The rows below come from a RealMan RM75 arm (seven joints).
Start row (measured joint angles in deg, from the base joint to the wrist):
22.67, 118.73, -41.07, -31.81, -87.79, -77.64, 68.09
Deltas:
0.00, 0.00, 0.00, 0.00, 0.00, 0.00, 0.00
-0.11, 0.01, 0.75, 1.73, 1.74, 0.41, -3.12
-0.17, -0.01, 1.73, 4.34, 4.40, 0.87, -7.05
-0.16, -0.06, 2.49, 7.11, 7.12, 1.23, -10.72
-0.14, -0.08, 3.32, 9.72, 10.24, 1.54, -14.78
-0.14, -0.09, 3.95, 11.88, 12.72, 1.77, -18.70
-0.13, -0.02, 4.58, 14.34, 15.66, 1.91, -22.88
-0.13, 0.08, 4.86, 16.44, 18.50, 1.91, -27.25
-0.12, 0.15, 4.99, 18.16, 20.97, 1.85, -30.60
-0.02, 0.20, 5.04, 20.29, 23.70, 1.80, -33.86
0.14, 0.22, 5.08, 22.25, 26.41, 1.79, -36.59
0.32, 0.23, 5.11, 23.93, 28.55, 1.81, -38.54
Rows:
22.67, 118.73, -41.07, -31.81, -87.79, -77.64, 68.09
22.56, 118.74, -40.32, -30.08, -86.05, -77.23, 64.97
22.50, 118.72, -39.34, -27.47, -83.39, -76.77, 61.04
22.51, 118.67, -38.58, -24.70, -80.67, -76.41, 57.37
22.53, 118.65, -37.75, -22.09, -77.55, -76.10, 53.31
22.53, 118.64, -37.12, -19.93, -75.07, -75.87, 49.39
22.54, 118.71, -36.49, -17.47, -72.13, -75.73, 45.21
22.54, 118.81, -36.21, -15.37, -69.29, -75.73, 40.84
22.55, 118.88, -36.08, -13.65, -66.82, -75.79, 37.49
22.65, 118.93, -36.03, -11.52, -64.09, -75.84, 34.23
22.81, 118.95, -35.99, -9.56, -61.38, -75.85, 31.50
22.99, 118.96, -35.96, -7.88, -59.24, -75.83, 29.55

